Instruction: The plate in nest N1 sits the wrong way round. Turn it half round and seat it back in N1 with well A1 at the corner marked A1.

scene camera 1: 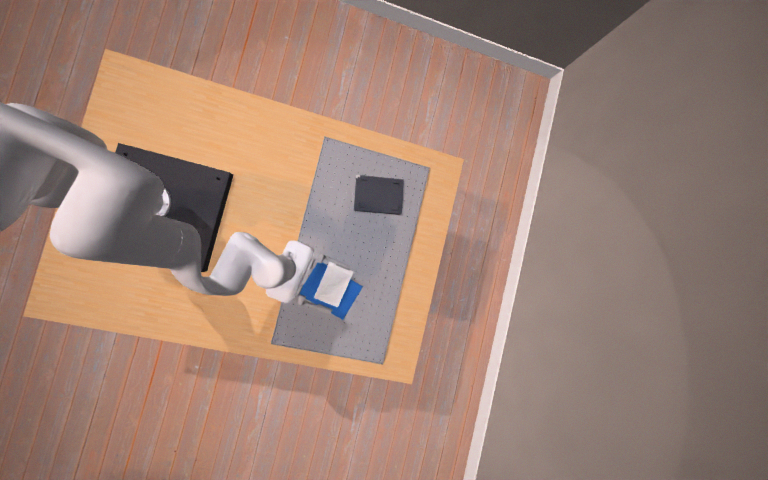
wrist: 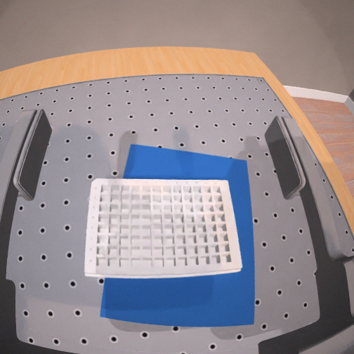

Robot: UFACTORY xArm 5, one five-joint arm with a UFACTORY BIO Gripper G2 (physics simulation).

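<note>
The white well plate (scene camera 1: 334,284) (wrist: 162,227) lies wells up over a flat blue pad (scene camera 1: 350,298) (wrist: 227,302), turned relative to it, its left end past the pad's edge in the wrist view. Faint marks run along its top and left edges there; they are too small to read. My gripper (scene camera 1: 341,289) (wrist: 159,157) is open and empty, its fingers wide apart beyond the plate's two short ends, with gaps on both sides. The dark nest (scene camera 1: 378,195) stands apart with no plate on it and a small pale mark at its upper left corner; its label is not readable.
The grey perforated board (scene camera 1: 362,237) (wrist: 45,245) lies on the wooden table (scene camera 1: 254,124) (wrist: 165,60) and bears the nest and the pad. The black base plate (scene camera 1: 206,186) is beside the arm. A wall rises beyond the table's far edge.
</note>
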